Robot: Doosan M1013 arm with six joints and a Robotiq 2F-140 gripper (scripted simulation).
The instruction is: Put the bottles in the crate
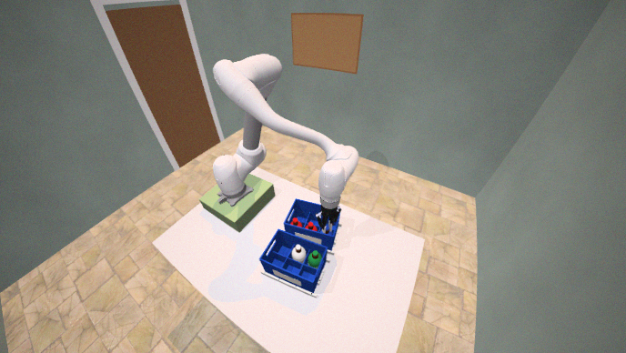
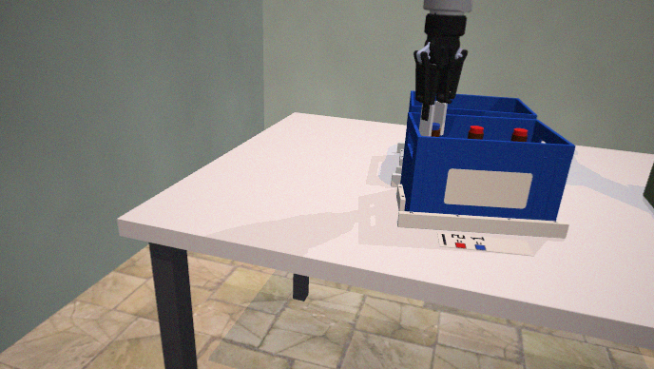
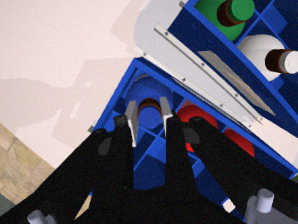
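Now: the blue bottle 8 cm below my hand. The rest, counted from my hand: white bottle: 17 cm to the right, 9 cm below, 5 cm behind; then red bottle: 9 cm below, 9 cm behind, 3 cm to the right; then green-label bottle: 15 cm to the right, 9 cm below, 4 cm ahead.
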